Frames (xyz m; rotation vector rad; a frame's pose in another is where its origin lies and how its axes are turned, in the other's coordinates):
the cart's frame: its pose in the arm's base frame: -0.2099 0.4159 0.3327 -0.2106 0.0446 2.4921
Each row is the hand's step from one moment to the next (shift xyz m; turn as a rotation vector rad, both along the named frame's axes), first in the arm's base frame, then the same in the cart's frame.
Working: the arm's base frame: its pose in the cart's frame: -0.3582 0.2139 -0.3920 0.2106 -0.0446 -2.4921

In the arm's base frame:
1: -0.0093 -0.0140 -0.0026 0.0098 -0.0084 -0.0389
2: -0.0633 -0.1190 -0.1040 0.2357 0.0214 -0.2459
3: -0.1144 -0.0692 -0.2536 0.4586 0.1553 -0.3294
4: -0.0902 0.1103 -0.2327 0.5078 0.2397 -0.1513
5: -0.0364 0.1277 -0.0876 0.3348 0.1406 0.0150
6: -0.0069 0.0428 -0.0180 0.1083 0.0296 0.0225
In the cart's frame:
1: -0.0005 0.0168 -0.0024 -0.0064 0.0016 -0.0404
2: -0.0037 0.1351 -0.1035 -0.1335 -0.1536 -0.2740
3: 0.0903 0.1285 -0.2398 -0.2166 -0.3926 -0.3767
4: 0.1742 -0.0302 -0.2078 -0.2343 -0.4929 -0.2009
5: 0.1186 -0.0790 -0.0708 -0.1834 -0.3131 -0.0207
6: 0.0337 -0.0298 -0.0133 -0.0716 -0.0889 0.0094

